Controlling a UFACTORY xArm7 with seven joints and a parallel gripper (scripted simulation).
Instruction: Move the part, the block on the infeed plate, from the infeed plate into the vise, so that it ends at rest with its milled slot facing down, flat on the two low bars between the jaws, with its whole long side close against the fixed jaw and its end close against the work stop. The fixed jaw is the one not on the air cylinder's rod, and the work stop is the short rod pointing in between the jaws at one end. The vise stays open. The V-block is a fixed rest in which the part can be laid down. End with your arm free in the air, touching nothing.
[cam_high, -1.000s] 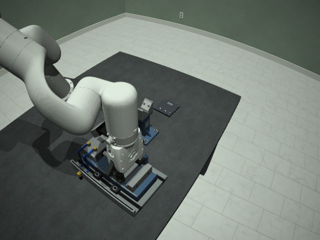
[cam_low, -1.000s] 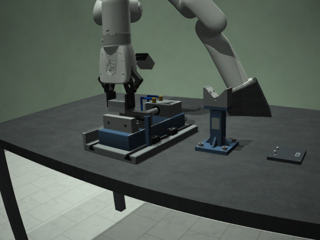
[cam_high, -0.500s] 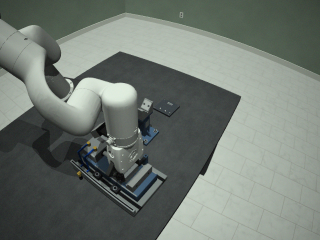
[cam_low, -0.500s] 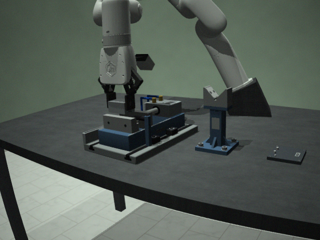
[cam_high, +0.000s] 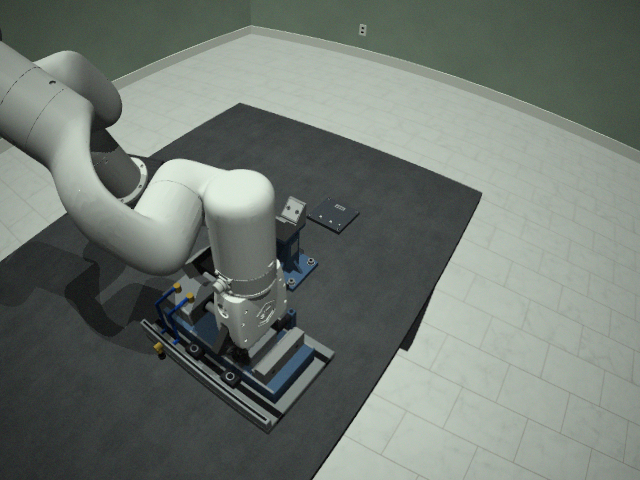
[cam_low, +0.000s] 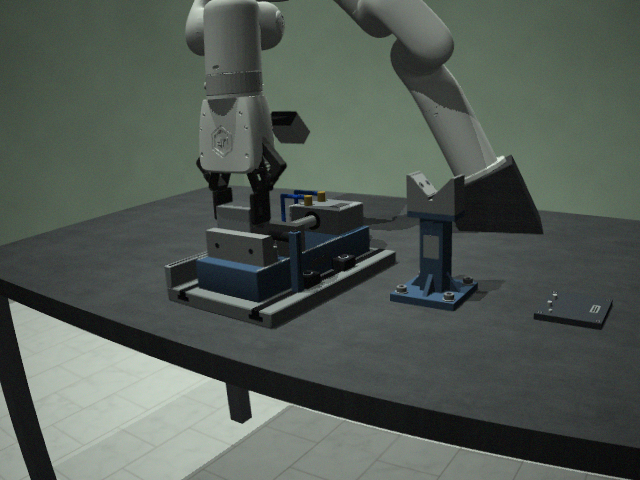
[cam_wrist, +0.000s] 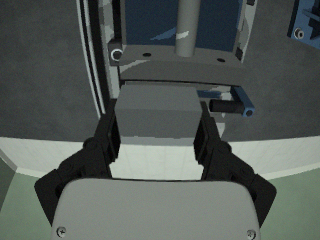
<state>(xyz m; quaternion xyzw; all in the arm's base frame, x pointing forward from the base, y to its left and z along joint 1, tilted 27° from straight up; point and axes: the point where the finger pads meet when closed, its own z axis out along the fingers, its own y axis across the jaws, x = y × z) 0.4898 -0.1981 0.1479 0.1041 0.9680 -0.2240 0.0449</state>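
Now: hand 3 cm short of the fixed jaw, 1 cm to the right of it and 4 cm above it. The rest, counted from my hand: work stop: 2 cm ahead, 6 cm to the left, 3 cm below; part: 2 cm below; moving jaw: 3 cm behind, 3 cm to the left, 4 cm below.
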